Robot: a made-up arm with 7 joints.
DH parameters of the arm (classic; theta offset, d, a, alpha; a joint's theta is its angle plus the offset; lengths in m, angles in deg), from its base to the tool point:
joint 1: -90 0.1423 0.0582 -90
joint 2: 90 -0.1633 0.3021 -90
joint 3: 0 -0.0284 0.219 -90
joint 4: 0 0.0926 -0.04 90
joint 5: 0 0.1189 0.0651 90
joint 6: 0 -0.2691 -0.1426 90
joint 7: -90 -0.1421 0.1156 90
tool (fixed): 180 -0.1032 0 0
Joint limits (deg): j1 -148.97..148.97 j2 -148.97..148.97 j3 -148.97..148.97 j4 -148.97..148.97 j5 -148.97..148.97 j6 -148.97..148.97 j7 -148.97..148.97
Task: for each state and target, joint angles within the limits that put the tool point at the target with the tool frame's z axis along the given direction. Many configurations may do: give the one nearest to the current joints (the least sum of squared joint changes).
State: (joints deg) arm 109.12 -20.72 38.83 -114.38 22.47 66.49 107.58
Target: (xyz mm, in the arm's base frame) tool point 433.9 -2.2 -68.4 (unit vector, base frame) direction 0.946 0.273 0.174
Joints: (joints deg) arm 132.38 -0.91 40.59 -90.66 56.54 50.33 78.60
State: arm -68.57 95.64 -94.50 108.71 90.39 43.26 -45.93
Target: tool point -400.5 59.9 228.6 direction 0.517 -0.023 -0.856
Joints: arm -80.71 101.09 -147.90 103.97 134.68 -0.93 -60.77
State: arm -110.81 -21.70 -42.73 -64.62 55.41 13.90 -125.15
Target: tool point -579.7 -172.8 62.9 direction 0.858 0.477 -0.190
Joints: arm -70.39 -19.33 -69.05 -101.34 84.39 12.51 -91.38
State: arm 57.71 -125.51 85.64 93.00 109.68 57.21 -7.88
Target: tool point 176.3 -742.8 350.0 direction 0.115 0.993 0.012
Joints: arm 39.65 -139.04 70.77 93.22 118.64 81.67 -36.32
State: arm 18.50 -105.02 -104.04 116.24 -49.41 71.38 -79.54
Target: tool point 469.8 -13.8 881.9 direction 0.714 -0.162 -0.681
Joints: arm 71.08 -132.56 -86.41 111.24 -47.84 22.16 -41.43
